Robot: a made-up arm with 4 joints.
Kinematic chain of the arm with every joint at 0, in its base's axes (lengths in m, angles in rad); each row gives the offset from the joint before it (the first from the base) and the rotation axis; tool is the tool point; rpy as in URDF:
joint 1: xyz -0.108 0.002 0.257 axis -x
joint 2: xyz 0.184 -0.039 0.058 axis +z
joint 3: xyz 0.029 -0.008 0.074 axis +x
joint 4: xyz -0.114 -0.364 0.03 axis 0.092 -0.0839 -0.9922
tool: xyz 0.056 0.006 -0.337 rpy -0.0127 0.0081 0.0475
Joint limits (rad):
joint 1: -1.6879..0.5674
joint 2: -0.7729..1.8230
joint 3: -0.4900..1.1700
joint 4: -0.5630..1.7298
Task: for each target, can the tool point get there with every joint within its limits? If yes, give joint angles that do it. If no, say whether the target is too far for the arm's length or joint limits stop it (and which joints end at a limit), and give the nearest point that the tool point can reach.
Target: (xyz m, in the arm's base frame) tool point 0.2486 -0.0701 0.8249
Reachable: no: joint limits stop it (at a limit: joint 1, joint 3, joint 4) | nearest point 0.3200 -0.3858 0.5812 | short by 0.405 m
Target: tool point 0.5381 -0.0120 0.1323
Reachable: yes | joints -0.5482 1.5248 -0.1614 1.4409
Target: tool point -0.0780 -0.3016 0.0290
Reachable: yes | joints 0.0850 -0.4877 0.2444 0.2364
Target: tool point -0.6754 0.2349 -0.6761
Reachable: no: too far | nearest point -0.2511 0.0309 -0.1799 | short by 0.684 m
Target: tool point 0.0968 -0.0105 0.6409
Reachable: no: joint limits stop it (at a limit: joint 1, joint 3, joint 4) | nearest point 0.0834 0.2983 0.4030 | short by 0.390 m
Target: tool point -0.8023 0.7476 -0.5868
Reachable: no: too far | nearest point -0.2396 0.1857 -0.0813 | short by 0.942 m
